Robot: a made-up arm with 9 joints. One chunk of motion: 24 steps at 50 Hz.
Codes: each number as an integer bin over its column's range. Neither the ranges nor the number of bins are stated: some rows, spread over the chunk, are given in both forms.
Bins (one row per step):
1: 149 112 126 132 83 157 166 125 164
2: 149 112 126 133 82 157 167 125 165
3: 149 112 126 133 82 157 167 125 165
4: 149 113 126 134 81 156 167 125 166
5: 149 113 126 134 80 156 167 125 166
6: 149 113 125 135 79 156 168 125 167
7: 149 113 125 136 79 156 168 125 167
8: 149 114 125 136 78 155 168 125 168
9: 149 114 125 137 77 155 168 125 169
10: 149 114 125 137 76 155 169 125 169
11: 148 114 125 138 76 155 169 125 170
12: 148 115 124 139 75 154 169 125 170
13: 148 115 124 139 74 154 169 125 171
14: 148 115 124 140 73 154 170 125 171
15: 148 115 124 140 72 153 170 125 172
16: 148 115 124 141 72 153 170 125 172
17: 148 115 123 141 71 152 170 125 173
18: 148 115 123 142 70 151 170 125 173
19: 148 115 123 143 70 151 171 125 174
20: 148 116 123 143 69 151 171 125 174
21: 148 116 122 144 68 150 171 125 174
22: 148 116 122 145 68 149 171 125 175
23: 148 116 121 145 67 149 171 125 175
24: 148 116 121 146 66 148 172 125 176
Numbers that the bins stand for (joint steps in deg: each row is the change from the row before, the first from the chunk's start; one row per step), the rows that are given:
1: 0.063 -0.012 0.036 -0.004 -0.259 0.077 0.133 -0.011 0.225
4: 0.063 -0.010 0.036 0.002 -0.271 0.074 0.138 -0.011 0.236
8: 0.063 -0.007 0.033 0.009 -0.290 0.071 0.143 -0.011 0.246
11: 0.059 -0.007 0.033 0.016 -0.302 0.071 0.148 -0.011 0.257
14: 0.059 -0.005 0.030 0.023 -0.321 0.067 0.153 -0.011 0.262
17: 0.059 -0.005 0.027 0.027 -0.333 0.061 0.153 -0.011 0.272
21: 0.059 -0.003 0.024 0.037 -0.351 0.054 0.158 -0.011 0.278
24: 0.059 -0.003 0.022 0.044 -0.364 0.048 0.163 -0.011 0.288
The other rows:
2: 0.063 -0.012 0.036 -0.001 -0.265 0.077 0.138 -0.011 0.231
3: 0.063 -0.012 0.036 -0.001 -0.265 0.077 0.138 -0.011 0.231
5: 0.063 -0.010 0.036 0.002 -0.277 0.074 0.138 -0.011 0.236
6: 0.063 -0.010 0.033 0.006 -0.284 0.074 0.143 -0.011 0.241
7: 0.063 -0.010 0.033 0.009 -0.284 0.074 0.143 -0.011 0.241
9: 0.063 -0.007 0.033 0.013 -0.296 0.071 0.143 -0.011 0.251
10: 0.063 -0.007 0.033 0.013 -0.302 0.071 0.148 -0.011 0.251
12: 0.059 -0.005 0.030 0.020 -0.308 0.067 0.148 -0.011 0.257
13: 0.059 -0.005 0.030 0.020 -0.314 0.067 0.148 -0.011 0.262
15: 0.059 -0.005 0.030 0.023 -0.327 0.064 0.153 -0.011 0.267
16: 0.059 -0.005 0.030 0.027 -0.327 0.064 0.153 -0.011 0.267
18: 0.059 -0.005 0.027 0.030 -0.339 0.057 0.153 -0.011 0.272
19: 0.059 -0.005 0.027 0.033 -0.339 0.057 0.158 -0.011 0.278
20: 0.059 -0.003 0.027 0.033 -0.345 0.057 0.158 -0.011 0.278
22: 0.059 -0.003 0.024 0.040 -0.351 0.051 0.158 -0.011 0.283
23: 0.059 -0.003 0.022 0.040 -0.357 0.051 0.158 -0.011 0.283

